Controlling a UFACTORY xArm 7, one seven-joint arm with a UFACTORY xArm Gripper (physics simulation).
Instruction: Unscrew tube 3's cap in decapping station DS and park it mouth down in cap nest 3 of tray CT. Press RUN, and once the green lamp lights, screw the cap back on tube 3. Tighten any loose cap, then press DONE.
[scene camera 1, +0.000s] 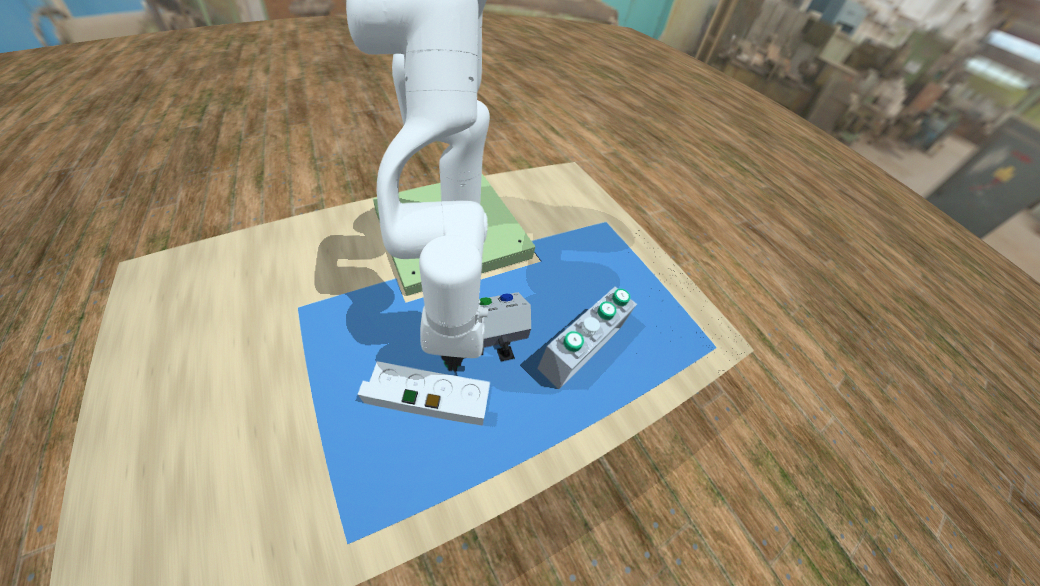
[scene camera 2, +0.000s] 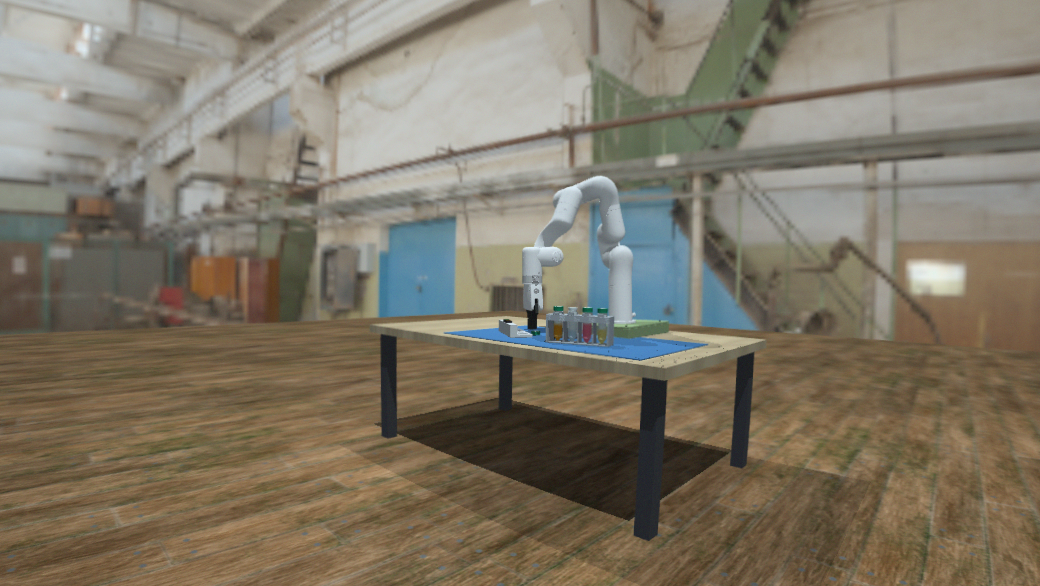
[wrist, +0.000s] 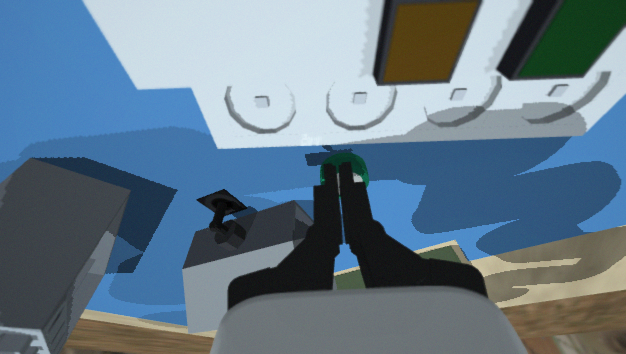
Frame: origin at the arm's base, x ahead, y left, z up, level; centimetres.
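Seen in the pictures: gripper, between the fingertips: (scene camera 1: 453, 364) (scene camera 2: 532, 329) (wrist: 337, 178); arm's base, origin of its link: (scene camera 2: 620, 322).
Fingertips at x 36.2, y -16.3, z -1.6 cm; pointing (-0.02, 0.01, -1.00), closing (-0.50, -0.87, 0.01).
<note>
Pixels of each thing's middle, then the offset from my fingertips to it. "spot": a spot on its surface instead. Level surfaces: height alone.
- blue mat, height of its surface: dz -2.3 cm
- green cap, middle of its body: (wrist: 343, 176) dx -1.6, dy +0.3, dz -1.5 cm
- grey decapping station, middle of its body: (wrist: 41, 288) (scene camera 1: 589, 334) (scene camera 2: 579, 328) dx +6.4, dy +26.5, dz +2.9 cm
- open tube, middle of its body: (scene camera 1: 583, 339) (scene camera 2: 572, 324) dx +7.2, dy +24.0, dz +4.0 cm
- grey control box, middle of its body: (wrist: 262, 277) (scene camera 1: 498, 315) dx -5.6, dy +12.0, dz +1.9 cm
- green button, middle of its body: (scene camera 1: 485, 302) dx -8.2, dy +10.2, dz +4.1 cm
- blue button, middle of its body: (scene camera 1: 506, 298) dx -7.4, dy +14.6, dz +4.1 cm
- small black part, a spot on its surface: (wrist: 220, 204) (scene camera 1: 505, 354) spot: dx +1.4, dy +10.6, dz -1.9 cm
- amber, middle of its body: (wrist: 424, 45) (scene camera 1: 432, 400) dx +6.2, dy -6.3, dz +3.1 cm
My gripper (scene camera 1: 453, 362) (wrist: 337, 178) is shut and empty, pointing straight down low over the blue mat (scene camera 1: 435, 473). Its fingertips cover the middle of a green cap (wrist: 356, 165), which lies on the mat just beside the white cap tray (scene camera 1: 377, 397) (wrist: 174, 53). I cannot tell whether the tips touch the cap. The tray's round nests (wrist: 261, 107) (wrist: 360, 105) hold nothing. The grey decapping station (scene camera 1: 563, 364) (wrist: 55, 228) (scene camera 2: 579, 326) holds three green-capped tubes (scene camera 1: 574, 341) (scene camera 1: 607, 311) and one open tube (scene camera 1: 592, 326).
A grey control box (scene camera 1: 508, 319) (wrist: 244, 237) with a green button (scene camera 1: 484, 300) and a blue button (scene camera 1: 506, 297) stands behind my gripper. A small black part (scene camera 1: 505, 352) (wrist: 220, 204) sits beside it. Dark green (scene camera 1: 408, 395) and amber (scene camera 1: 432, 400) squares sit on the tray.
</note>
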